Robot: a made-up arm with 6 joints.
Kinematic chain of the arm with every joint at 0, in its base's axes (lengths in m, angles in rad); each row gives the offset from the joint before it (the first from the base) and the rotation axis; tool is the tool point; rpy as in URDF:
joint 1: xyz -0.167 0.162 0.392 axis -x
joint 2: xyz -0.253 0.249 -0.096 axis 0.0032 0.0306 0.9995
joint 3: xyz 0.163 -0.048 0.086 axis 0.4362 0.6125 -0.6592
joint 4: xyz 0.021 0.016 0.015 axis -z
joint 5: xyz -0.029 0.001 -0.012 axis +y
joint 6: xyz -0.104 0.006 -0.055 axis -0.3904 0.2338 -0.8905
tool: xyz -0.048 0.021 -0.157 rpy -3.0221 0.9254 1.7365
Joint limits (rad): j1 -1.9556..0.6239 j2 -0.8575..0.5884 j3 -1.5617..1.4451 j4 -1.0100..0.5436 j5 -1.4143..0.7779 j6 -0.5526..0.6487
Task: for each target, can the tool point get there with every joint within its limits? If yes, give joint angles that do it. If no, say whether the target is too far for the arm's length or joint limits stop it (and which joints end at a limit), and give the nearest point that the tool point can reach.
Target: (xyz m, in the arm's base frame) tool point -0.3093 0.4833 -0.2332
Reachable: no: joint limits stop it (at a limit: joint 1, joint 2, joint 3, joint 6) | nearest point -0.2873 0.4443 -0.0500 | short by 0.189 m
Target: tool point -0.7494 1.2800 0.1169
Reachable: no: too far | nearest point -0.4041 0.6827 0.2639 | short by 0.705 m
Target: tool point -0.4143 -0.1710 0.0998
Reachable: no: joint limits stop it (at a limit: joint 1, joint 2, joint 3, joint 4, joint 6) | nearest point -0.3918 -0.0044 0.1863 | short by 0.189 m
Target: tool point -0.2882 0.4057 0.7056
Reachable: yes | joints -0.9490 -0.5365 0.9011 0.2794 0.2219 -0.1791
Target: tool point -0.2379 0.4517 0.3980
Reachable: yes | joints -1.0954 -0.6389 0.5034 -0.0117 -1.1062 0.5395
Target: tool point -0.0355 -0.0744 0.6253
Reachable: no: joint limits stop it (at a limit: joint 3, joint 4, joint 5, joint 6) | nearest point -0.1174 -0.0684 0.6194 | short by 0.082 m
